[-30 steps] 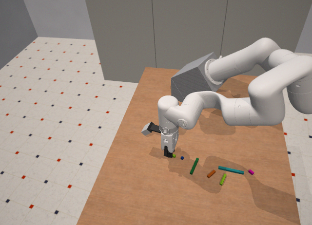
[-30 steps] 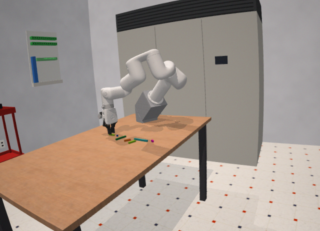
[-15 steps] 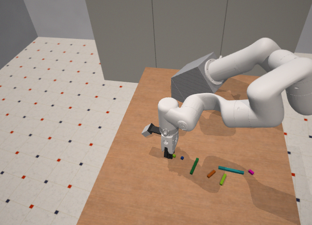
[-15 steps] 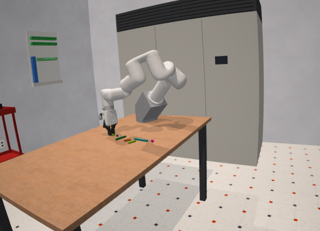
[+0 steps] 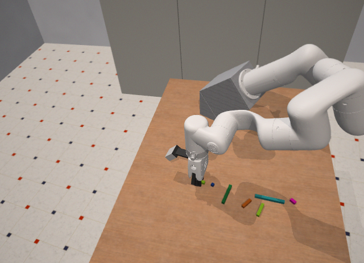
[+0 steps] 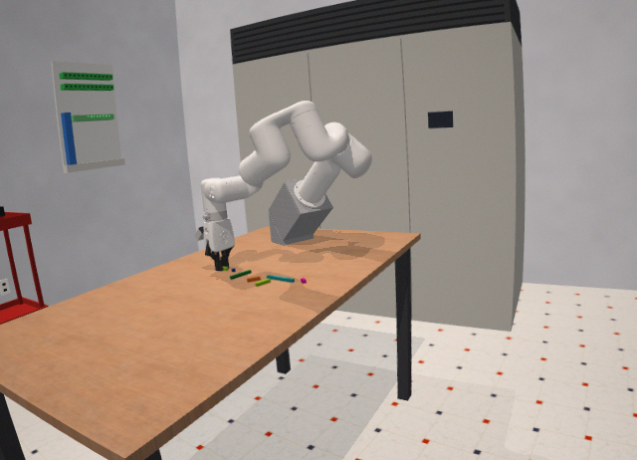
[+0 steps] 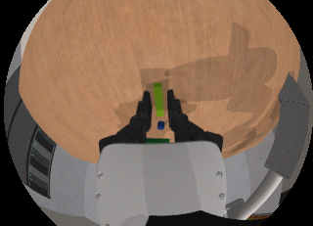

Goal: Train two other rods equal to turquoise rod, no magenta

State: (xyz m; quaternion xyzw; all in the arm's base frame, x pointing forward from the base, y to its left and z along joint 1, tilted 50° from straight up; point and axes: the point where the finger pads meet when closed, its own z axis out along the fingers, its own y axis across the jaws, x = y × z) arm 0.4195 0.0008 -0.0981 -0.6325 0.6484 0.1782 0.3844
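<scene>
My hand is 5 cm to the right of the small blue rod and 2 cm above it. The rest, counted from my hand: turquoise rod: 2 cm behind, 26 cm to the left, 2 cm below; green rod: 1 cm ahead, 11 cm to the left, 2 cm below; orange rod: 2 cm ahead, 19 cm to the left, 2 cm below.
</scene>
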